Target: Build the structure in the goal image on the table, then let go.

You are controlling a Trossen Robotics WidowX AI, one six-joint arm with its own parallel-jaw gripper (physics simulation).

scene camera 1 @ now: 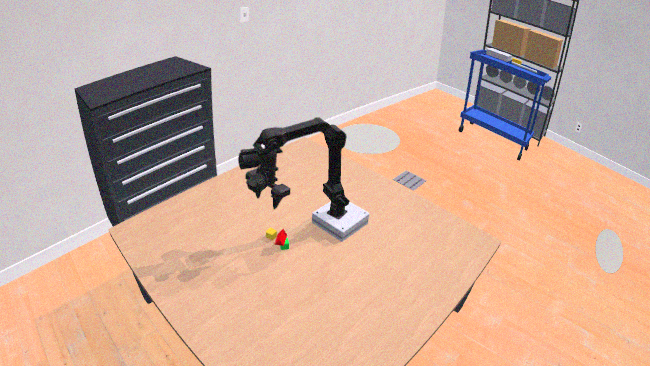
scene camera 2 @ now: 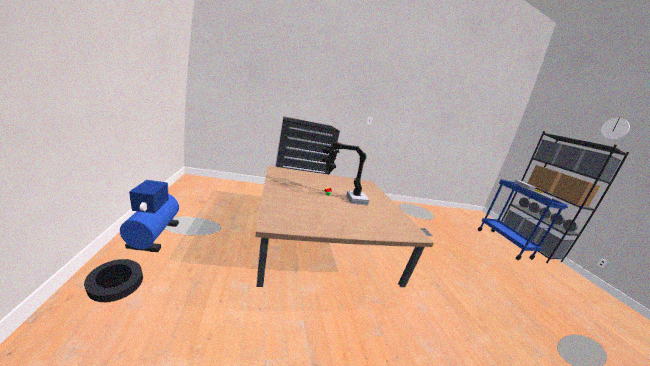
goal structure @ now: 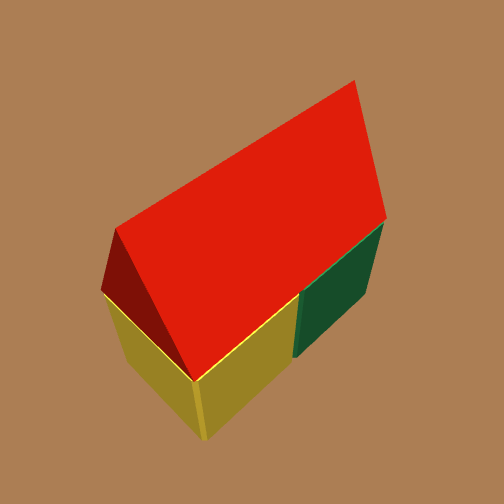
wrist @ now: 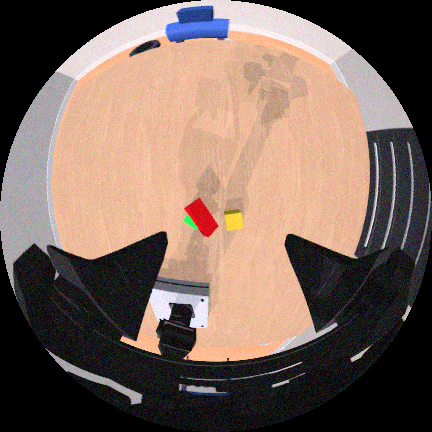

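Where they show: gripper, fingertip midpoint: [scene camera 1: 266, 203] [scene camera 2: 327, 172] [wrist: 228, 239]; arm's base, link origin: [scene camera 1: 337, 212] [scene camera 2: 356, 194] [wrist: 181, 310].
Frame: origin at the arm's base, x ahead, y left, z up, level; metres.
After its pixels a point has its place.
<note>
A green block [scene camera 1: 285, 245] @(y -0.056, x 0.265, z -0.032 m) [scene camera 2: 328, 193] @(y -0.054, x 0.261, z -0.034 m) [wrist: 190, 222] @(y -0.063, x 0.248, z -0.023 m) sits on the table [scene camera 1: 325, 300] @(y 0.220, x 0.381, z -0.055 m) [scene camera 2: 305, 220] @(y 0.391, x 0.581, z -0.056 m) [wrist: 115, 150] @(y 0.133, x 0.441, z -0.056 m), partly hidden by a longer red block [scene camera 1: 281, 237] @(y -0.073, x 0.267, z 0.001 m) [scene camera 2: 328, 190] @(y -0.069, x 0.261, z -0.010 m) [wrist: 201, 217] @(y -0.088, x 0.262, z -0.005 m). The red block lies over the green one and looks tilted in scene camera 1; its exact contact is too small to tell. A yellow cube [scene camera 1: 271, 233] @(y -0.136, x 0.255, z -0.023 m) [wrist: 234, 220] @(y -0.148, x 0.247, z -0.023 m) stands on the table beside them, apart from the red block. My gripper [scene camera 1: 266, 201] @(y -0.126, x 0.287, z 0.147 m) [scene camera 2: 330, 171] @(y -0.126, x 0.287, z 0.147 m) [wrist: 228, 239] @(y -0.126, x 0.287, z 0.147 m) is open and empty, pointing down above the table, higher than the blocks.
The arm's white base [scene camera 1: 340, 220] @(y 0.039, x 0.033, z -0.001 m) [scene camera 2: 358, 198] @(y 0.079, x 0.020, z -0.004 m) [wrist: 200, 311] @(y -0.053, x -0.003, z 0.000 m) stands on the table near the blocks. A dark drawer cabinet [scene camera 1: 150, 135] [scene camera 2: 307, 145] stands beyond the table's edge. A blue cart [scene camera 1: 497, 129] [scene camera 2: 510, 235] stands farther off on the floor.
</note>
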